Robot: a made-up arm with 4 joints.
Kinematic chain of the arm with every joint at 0, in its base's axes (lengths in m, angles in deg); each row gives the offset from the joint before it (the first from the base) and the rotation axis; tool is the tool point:
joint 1: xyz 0 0 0.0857 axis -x
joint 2: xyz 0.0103 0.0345 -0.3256 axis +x
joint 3: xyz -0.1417 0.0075 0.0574 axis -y
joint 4: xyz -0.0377 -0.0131 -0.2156 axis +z
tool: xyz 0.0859 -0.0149 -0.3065
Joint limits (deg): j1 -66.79..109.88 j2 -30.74..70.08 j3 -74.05..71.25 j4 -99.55..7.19
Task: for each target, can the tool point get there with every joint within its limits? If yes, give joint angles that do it. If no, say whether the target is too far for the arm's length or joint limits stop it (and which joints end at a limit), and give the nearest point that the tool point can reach.
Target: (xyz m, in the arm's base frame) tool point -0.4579 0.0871 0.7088
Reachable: no: joint limits stop it (at a limit: joint 1, joint 2) | nearest point -0.5645 -0.3962 0.4056 | short by 0.580 m
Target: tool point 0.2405 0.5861 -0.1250
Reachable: yes | joints -50.31 43.44 41.17 -20.57
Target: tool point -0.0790 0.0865 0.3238
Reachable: no: joint limits stop it (at a limit: joint 1, joint 2, joint 4) | nearest point 0.0448 0.6183 0.3011 | short by 0.547 m
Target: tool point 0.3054 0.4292 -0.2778
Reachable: yes | joints -39.43 29.69 52.89 -24.96
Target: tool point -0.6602 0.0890 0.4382
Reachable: no: joint limits stop it (at a limit: joint 1, joint 2, joint 3) | nearest point -0.6485 -0.2687 0.2475 | short by 0.405 m
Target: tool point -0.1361 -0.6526 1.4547
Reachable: no: too far | nearest point -0.1333 -0.5434 0.5833 | short by 0.878 m
